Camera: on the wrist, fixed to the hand. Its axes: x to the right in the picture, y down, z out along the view.
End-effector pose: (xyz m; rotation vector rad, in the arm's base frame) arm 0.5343 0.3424 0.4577 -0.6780 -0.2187 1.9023
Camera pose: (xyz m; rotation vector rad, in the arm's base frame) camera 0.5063 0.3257 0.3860 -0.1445 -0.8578 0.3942
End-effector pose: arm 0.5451 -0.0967 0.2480 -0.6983 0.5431 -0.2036
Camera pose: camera 0.5358 -0.0829 0.1710 -1.2260 -0.4189 -1.5230
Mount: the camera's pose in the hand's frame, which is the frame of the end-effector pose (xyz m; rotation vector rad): 0.0185 0.0611 -0.0462 -0.2156 -0.3030 -1.6131
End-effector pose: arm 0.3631 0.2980 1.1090 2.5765 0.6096 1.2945
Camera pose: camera 0.3527 0.2509 1.1713 1.1913 1.7208 0.3123
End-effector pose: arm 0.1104 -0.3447 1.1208 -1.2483 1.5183 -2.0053
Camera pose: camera 0.0490 -0.3527 1.0720 2.0336 -0.2351 1.2494
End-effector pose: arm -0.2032 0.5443 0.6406 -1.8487 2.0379 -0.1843
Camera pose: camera -0.2779 0.5266 0.6584 -2.9069 -0.0024 -0.0674
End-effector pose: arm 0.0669 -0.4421 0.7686 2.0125 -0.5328 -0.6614
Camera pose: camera 0.1040 -0.4533 0.8372 1.7870 1.1493 -1.8298
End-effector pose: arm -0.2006 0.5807 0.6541 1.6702 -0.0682 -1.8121
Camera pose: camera -0.1321 0.5419 0.6577 -0.9034 -1.2830 2.2064
